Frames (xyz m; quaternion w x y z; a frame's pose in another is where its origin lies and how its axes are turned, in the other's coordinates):
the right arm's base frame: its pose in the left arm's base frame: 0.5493 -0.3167 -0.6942 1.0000 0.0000 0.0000 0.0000
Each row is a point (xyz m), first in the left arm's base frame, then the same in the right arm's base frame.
Working: the left arm's base frame: its pose in the right arm's base frame: -0.5493 0.3167 0.6942 1.0000 0.0000 0.0000 0.0000

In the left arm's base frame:
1: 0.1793 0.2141 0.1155
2: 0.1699 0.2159 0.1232
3: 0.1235 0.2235 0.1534
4: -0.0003 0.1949 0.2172
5: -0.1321 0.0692 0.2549
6: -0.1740 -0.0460 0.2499
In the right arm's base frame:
1: -0.3700 0.5308 0.8097
2: -0.3794 0.5326 0.8174
3: -0.4258 0.5402 0.8476
4: -0.5496 0.5116 0.9114
5: -0.6814 0.3859 0.9491
6: -0.7233 0.2707 0.9441

